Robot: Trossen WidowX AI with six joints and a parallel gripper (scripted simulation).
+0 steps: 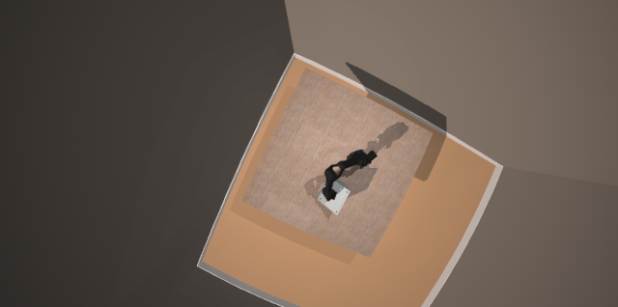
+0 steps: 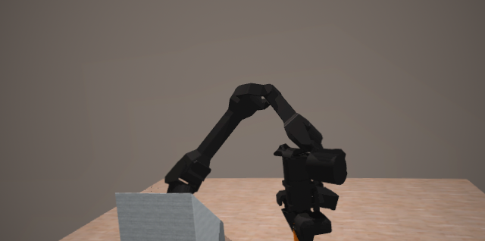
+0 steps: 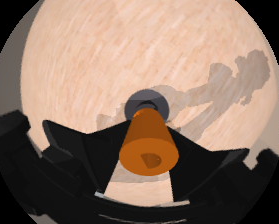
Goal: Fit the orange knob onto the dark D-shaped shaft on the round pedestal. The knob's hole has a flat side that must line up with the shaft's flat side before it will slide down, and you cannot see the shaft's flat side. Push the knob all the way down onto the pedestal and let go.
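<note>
Now: the orange knob 2 cm above my gripper tip. Round my gripper tip: dark round pedestal (4 cm below).
</note>
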